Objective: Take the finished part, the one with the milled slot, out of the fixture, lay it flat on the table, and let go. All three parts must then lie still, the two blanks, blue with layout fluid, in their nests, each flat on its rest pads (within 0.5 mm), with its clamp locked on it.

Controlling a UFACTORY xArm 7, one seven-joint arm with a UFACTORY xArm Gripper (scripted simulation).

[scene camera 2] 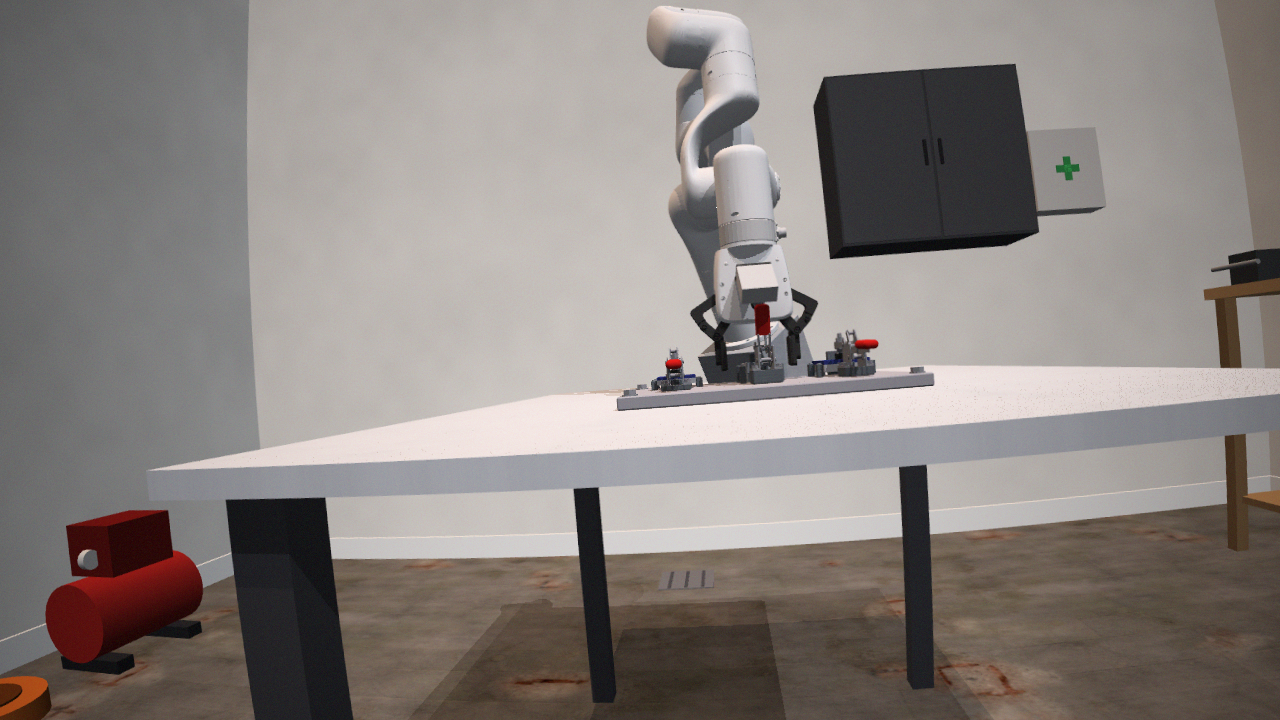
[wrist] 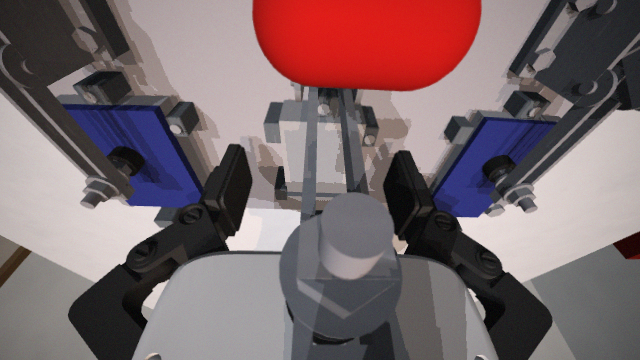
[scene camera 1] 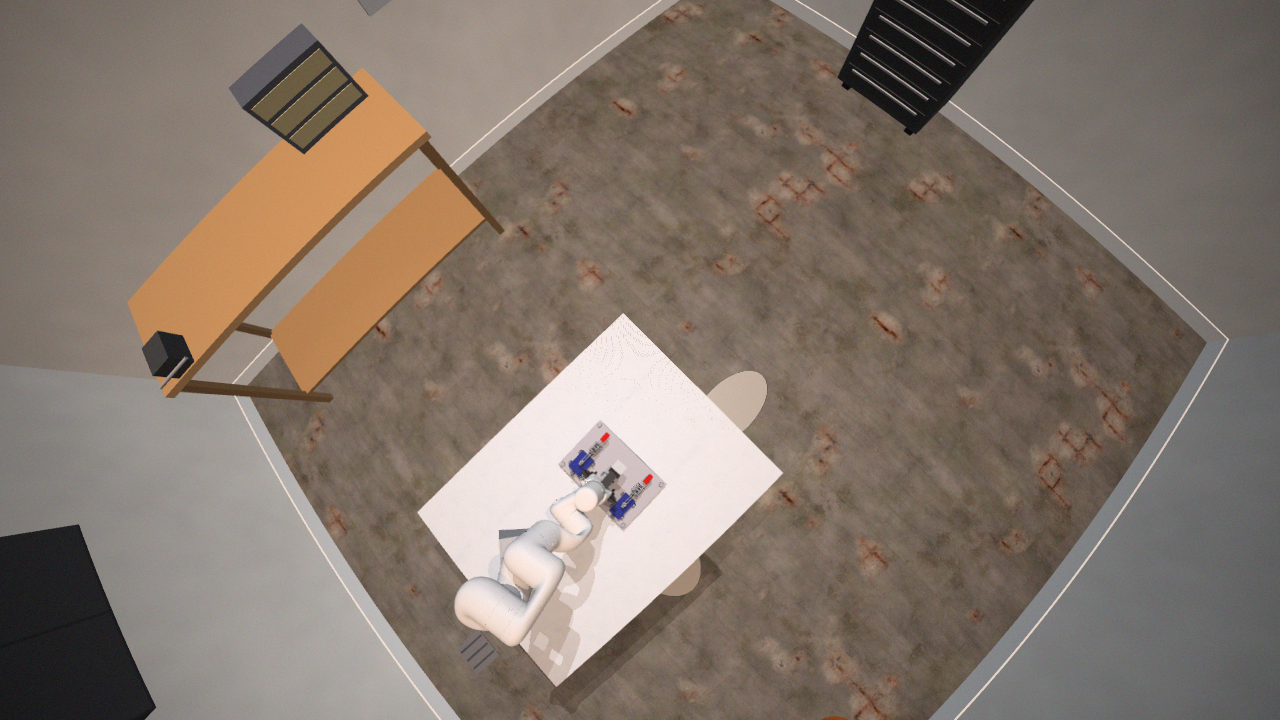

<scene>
I see my gripper, a grey finished part, a blue blank, a grey fixture plate and a red clamp handle.
My gripper also shows in the wrist view.
</scene>
